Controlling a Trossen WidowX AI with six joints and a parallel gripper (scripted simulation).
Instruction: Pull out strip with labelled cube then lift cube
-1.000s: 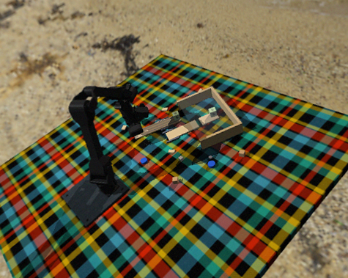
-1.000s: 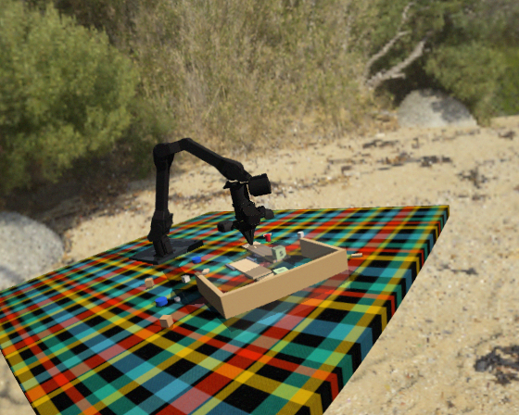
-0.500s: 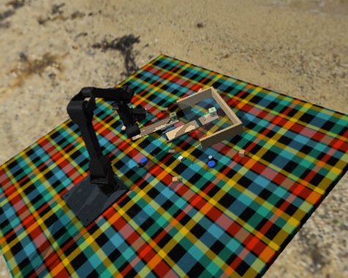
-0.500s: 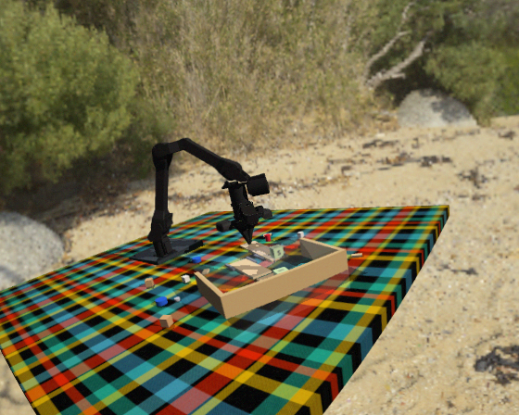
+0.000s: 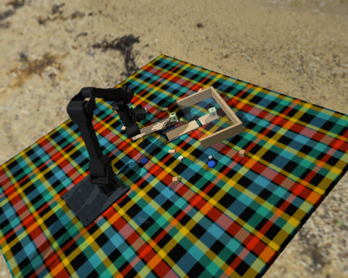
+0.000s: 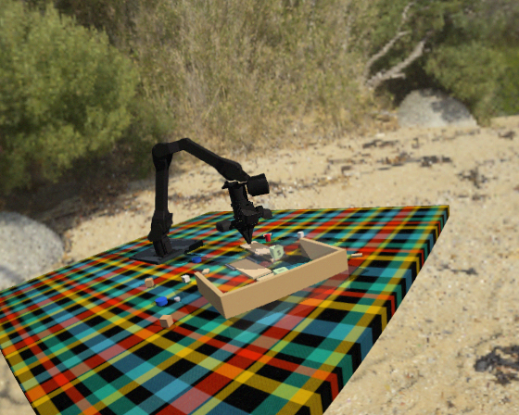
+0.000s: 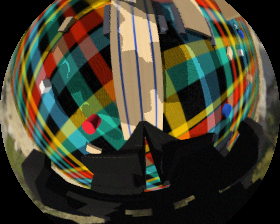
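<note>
My gripper tip is now 80 mm short of the strip and 50 mm to the left of it. Round my gripper tip: small red object 40 mm ahead, 50 mm to the left, 10 mm above.
</note>
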